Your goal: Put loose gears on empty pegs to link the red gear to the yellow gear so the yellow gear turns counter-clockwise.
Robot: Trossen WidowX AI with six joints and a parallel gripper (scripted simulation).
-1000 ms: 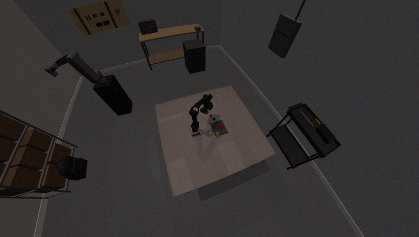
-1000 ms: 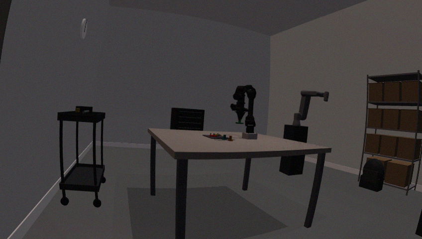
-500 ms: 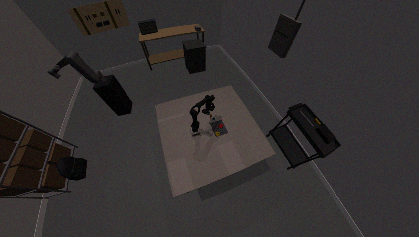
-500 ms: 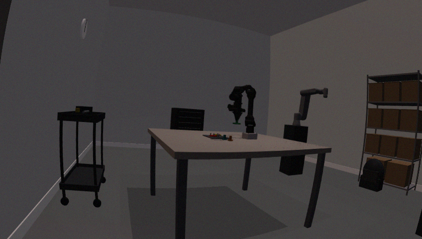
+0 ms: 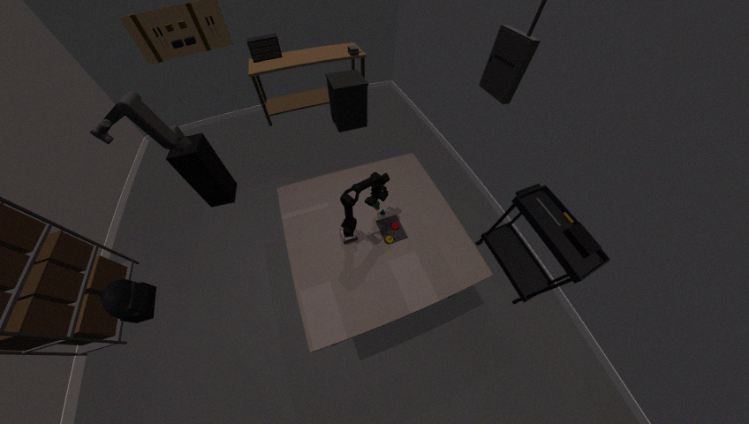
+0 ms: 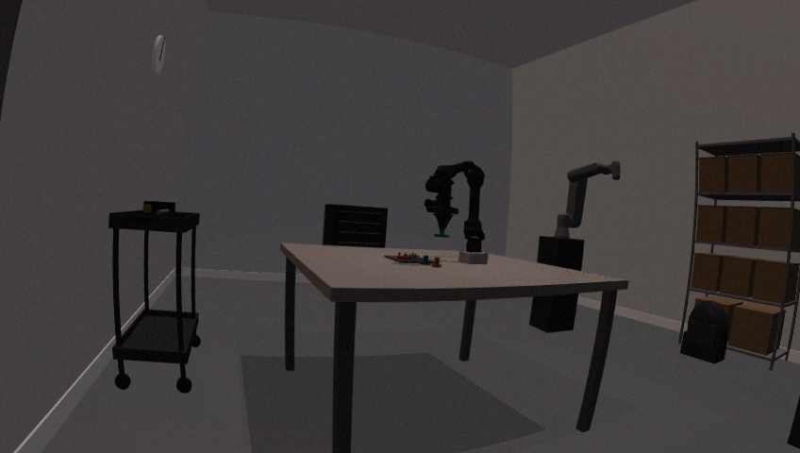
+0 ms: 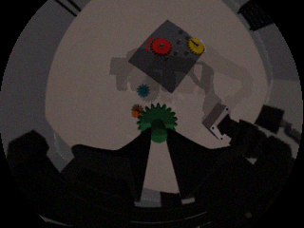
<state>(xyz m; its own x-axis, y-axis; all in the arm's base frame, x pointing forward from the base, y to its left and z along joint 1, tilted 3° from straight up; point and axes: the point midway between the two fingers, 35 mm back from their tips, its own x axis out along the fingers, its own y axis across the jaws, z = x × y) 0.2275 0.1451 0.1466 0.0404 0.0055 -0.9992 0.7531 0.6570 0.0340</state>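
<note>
Now: the grey board 17 cm to the right of my gripper tip, 15 cm below it and 9 cm ahead of it. Also, from my gripper tip: teal gear: 14 cm below, 6 cm ahead, 1 cm to the right; orange gear: 14 cm below, 5 cm to the left, 3 cm ahead; green gear: 1 cm below.
</note>
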